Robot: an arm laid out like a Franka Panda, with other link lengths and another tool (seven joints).
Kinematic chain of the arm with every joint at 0, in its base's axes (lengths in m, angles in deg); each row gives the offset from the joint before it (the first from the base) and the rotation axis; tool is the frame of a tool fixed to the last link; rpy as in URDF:
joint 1: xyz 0 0 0.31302 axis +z
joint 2: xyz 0 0 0 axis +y
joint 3: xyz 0 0 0.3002 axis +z
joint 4: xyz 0.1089 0 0 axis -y
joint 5: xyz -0.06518 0 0.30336 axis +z
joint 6: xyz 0 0 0 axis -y
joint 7: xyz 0.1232 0 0 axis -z
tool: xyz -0.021 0.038 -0.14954 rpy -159.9 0 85.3
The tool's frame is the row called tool.
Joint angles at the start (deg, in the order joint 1, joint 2, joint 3, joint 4, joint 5, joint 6, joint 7):
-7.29, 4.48, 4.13, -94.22, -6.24, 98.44, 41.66
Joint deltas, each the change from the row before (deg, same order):
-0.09, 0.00, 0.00, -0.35, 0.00, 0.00, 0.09
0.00, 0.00, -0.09, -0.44, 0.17, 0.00, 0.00
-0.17, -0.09, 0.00, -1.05, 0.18, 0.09, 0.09
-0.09, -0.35, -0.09, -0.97, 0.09, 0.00, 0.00
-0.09, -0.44, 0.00, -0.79, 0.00, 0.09, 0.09
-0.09, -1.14, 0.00, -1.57, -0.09, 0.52, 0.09
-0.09, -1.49, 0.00, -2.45, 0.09, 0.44, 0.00
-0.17, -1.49, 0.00, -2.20, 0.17, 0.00, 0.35
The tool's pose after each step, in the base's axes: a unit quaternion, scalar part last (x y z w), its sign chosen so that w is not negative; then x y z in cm. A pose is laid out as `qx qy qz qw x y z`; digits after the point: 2 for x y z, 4 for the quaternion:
-0.9282 -0.3419 0.0860 0.1191 57.31 -0.54 46.60
-0.9280 -0.3407 0.0888 0.1219 57.20 -0.58 46.27
-0.9279 -0.3377 0.0947 0.1265 56.95 -0.68 45.58
-0.9278 -0.3355 0.0992 0.1292 56.61 -0.81 45.19
-0.9281 -0.3339 0.1012 0.1300 56.32 -0.87 45.04
-0.9287 -0.3330 0.1009 0.1285 55.77 -0.90 45.07
-0.9283 -0.3319 0.1050 0.1303 54.85 -0.87 44.73
-0.9292 -0.3267 0.1095 0.1335 53.90 -0.90 44.48

